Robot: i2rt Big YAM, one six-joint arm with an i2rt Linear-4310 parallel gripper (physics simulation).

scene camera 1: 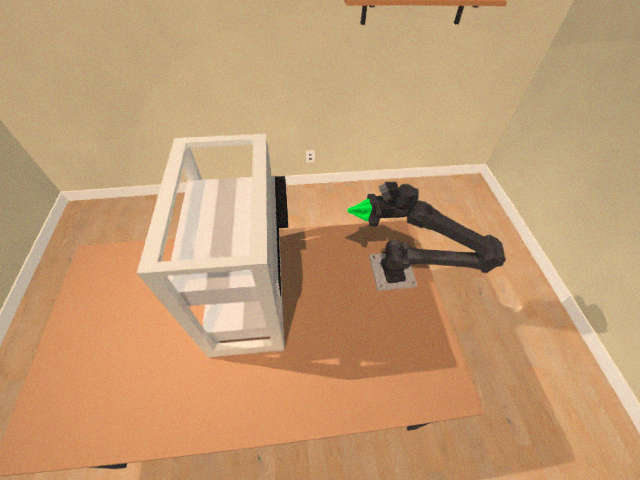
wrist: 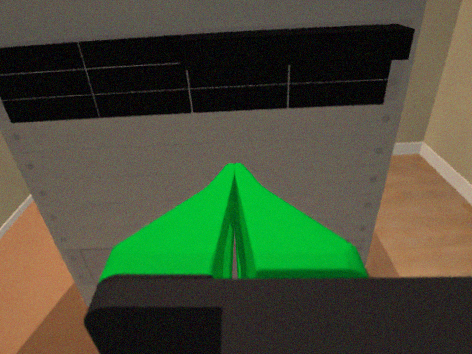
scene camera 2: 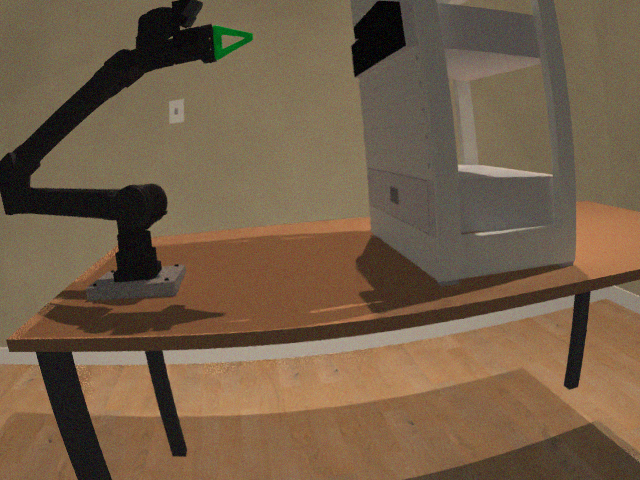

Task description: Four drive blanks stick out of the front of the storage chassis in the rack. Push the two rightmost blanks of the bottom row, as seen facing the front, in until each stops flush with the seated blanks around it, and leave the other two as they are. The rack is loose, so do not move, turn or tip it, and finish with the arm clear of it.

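Where they show: gripper, between the fingertips: [scene camera 1: 347, 210] [wrist: 234, 176] [scene camera 2: 252, 36]; arm's base, origin of its link: [scene camera 1: 392, 270] [scene camera 2: 138, 275].
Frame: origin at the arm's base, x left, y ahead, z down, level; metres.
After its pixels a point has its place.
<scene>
The pale rack [scene camera 1: 261, 206] {y 0.523, x 0.104, z -0.608 m} [scene camera 2: 445, 217] {y 0.509, x -0.219, z -0.088 m} [wrist: 300, 145] {y 0.500, x -0.097, z -0.312 m} stands upright. Its black chassis front [scene camera 1: 281, 204] {y 0.470, x -0.045, z -0.452 m} [scene camera 2: 385, 31] {y 0.485, x -0.079, z -0.418 m} [wrist: 55, 107] {y 0.497, x 0.192, z -0.384 m} faces the arm. In the wrist view, the bottom row shows thin, unbroken seams and looks level with its neighbours. Two black blanks [wrist: 300, 47] {y 0.450, x -0.079, z -0.441 m} stick out side by side at the upper right, above that row; the seam between them is too dark to see. Exact depths cannot be told. My gripper [scene camera 1: 348, 210] {y 0.250, x -0.009, z -0.430 m} [scene camera 2: 251, 36] {y 0.250, x -0.009, z -0.430 m} [wrist: 234, 176] {y 0.250, x -0.009, z -0.430 m}, with green fingers, is shut and empty. It hangs in front of the rack, well apart from it and touching nothing.
The arm's grey base plate [scene camera 1: 379, 281] {y 0.075, x 0.045, z 0.002 m} [scene camera 2: 170, 281] {y 0.078, x -0.098, z -0.005 m} is fixed to the orange-brown table [scene camera 1: 155, 413] {y 0.984, x 0.442, z 0.019 m} [scene camera 2: 268, 289] {y 0.244, x -0.111, z 0.019 m}, which also bears the rack. A wall [scene camera 1: 413, 103] [scene camera 2: 289, 155] runs behind them. An open gap separates the fingertips from the rack front.
</scene>
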